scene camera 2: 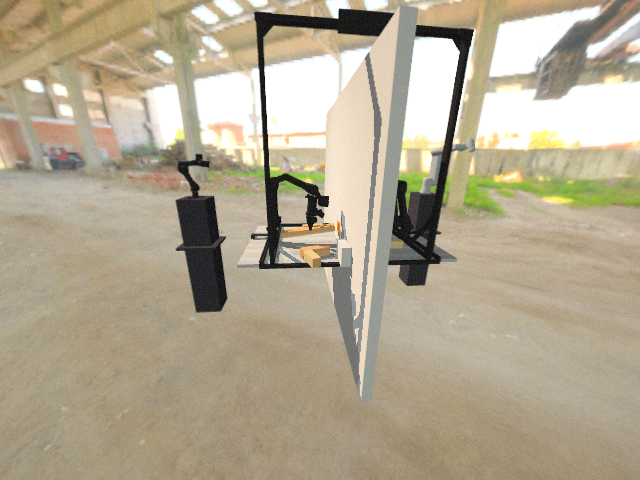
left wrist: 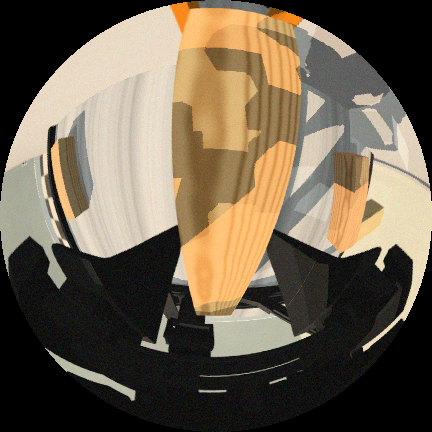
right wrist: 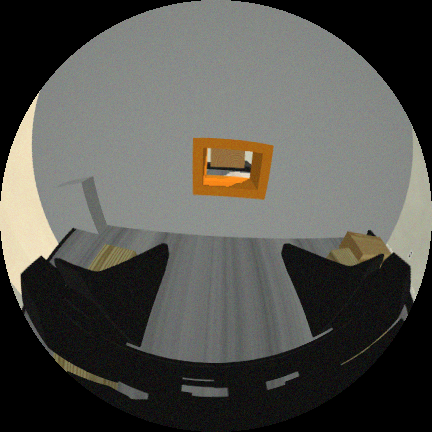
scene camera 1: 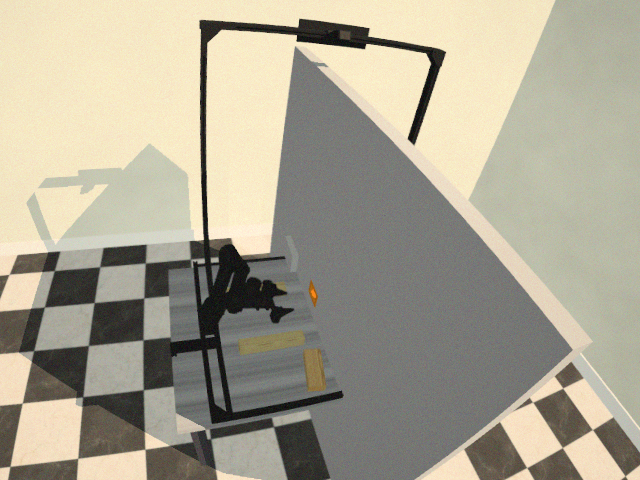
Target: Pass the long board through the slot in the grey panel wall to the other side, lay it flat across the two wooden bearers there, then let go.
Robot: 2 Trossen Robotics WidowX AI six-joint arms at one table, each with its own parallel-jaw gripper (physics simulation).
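Frame: origin at the left arm's base, x ahead, y left, z up, level; centimetres.
Where they show: left gripper, fingertip midpoint: (scene camera 2: 310, 229) (left wrist: 224, 232); right gripper, fingertip midpoint: (right wrist: 227, 250) (scene camera 1: 290, 301); right arm's base, link origin: (scene camera 2: 404, 236) (scene camera 1: 208, 328).
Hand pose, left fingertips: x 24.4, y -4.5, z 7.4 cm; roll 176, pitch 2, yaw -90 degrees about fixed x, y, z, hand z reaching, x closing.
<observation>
Things, the pixels of their centre, and the offset from my left fingertips. "pt": a spot on its surface instead.
- long board, body centre: (left wrist: 222, 238) (right wrist: 224, 156) (scene camera 2: 308, 230) dx -1.2, dy +0.0, dz -1.0 cm
- orange-rimmed slot, surface spot: (right wrist: 198, 170) pt dx +24.0, dy -3.8, dz +0.4 cm
- board's end face, surface spot: (right wrist: 227, 158) pt dx +15.9, dy +0.0, dz +0.9 cm
- tan block, body centre: (right wrist: 368, 250) (scene camera 1: 314, 369) dx +31.2, dy +29.8, dz -7.4 cm
My left gripper (scene camera 2: 310, 227) (left wrist: 224, 232) is shut on the long board (scene camera 2: 323, 228) (left wrist: 215, 175), near its rear end. The board's far end points at the orange-rimmed slot (scene camera 1: 312, 284) (right wrist: 198, 170) in the grey panel wall (scene camera 1: 392, 268) (right wrist: 125, 125). In the right wrist view the board's end face (right wrist: 227, 158) shows through the upper part of the opening; how deep it sits is unclear. My right gripper (scene camera 1: 288, 301) (right wrist: 227, 250) is open and empty, facing the slot from the other side. Two pale wooden bearers (scene camera 1: 271, 343) (right wrist: 112, 256) flank it, one partly hidden by the arm.
A tan block (scene camera 1: 315, 369) (right wrist: 367, 245) lies by the wall on the right arm's side. On the left arm's side, wooden blocks (scene camera 2: 311, 257) (left wrist: 70, 180) lie to both sides of the board. A wall foot (scene camera 2: 344, 253) (right wrist: 95, 205) stands on the table. A black frame (scene camera 1: 204, 155) surrounds the table.
</observation>
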